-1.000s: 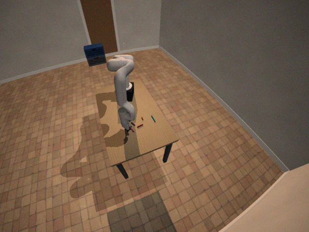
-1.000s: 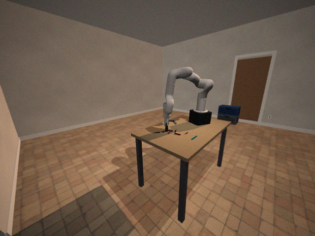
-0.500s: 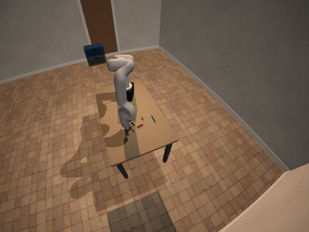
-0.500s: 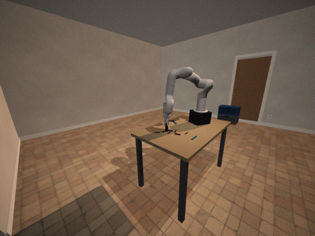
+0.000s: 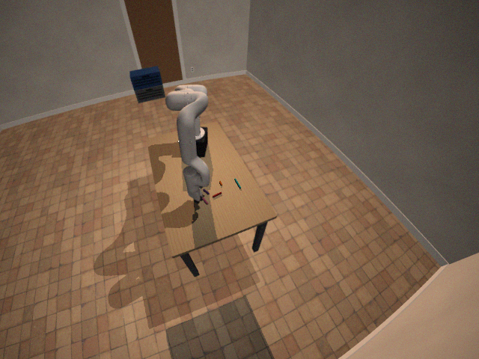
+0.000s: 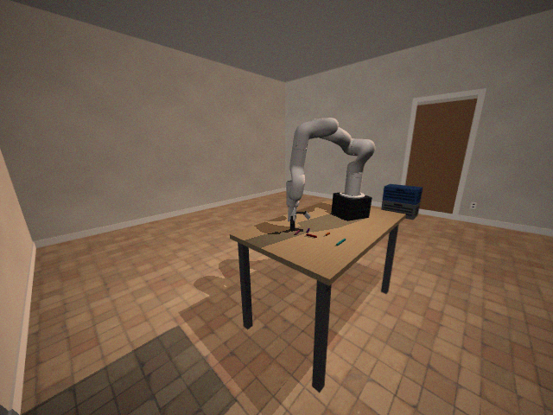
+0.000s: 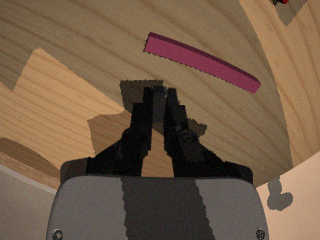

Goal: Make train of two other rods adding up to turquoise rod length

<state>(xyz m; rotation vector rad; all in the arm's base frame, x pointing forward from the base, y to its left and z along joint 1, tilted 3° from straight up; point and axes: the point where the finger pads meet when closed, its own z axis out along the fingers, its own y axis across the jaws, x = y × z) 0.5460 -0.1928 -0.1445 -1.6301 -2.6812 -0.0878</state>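
Right now my hand is 20 mm above the grey rod. The rest, counted from my hand: purple rod 50 mm behind, 90 mm to the left, 20 mm below; then pink rod 10 mm ahead, 50 mm to the left, 20 mm below; then red rod 10 mm ahead, 150 mm to the left, 20 mm below.
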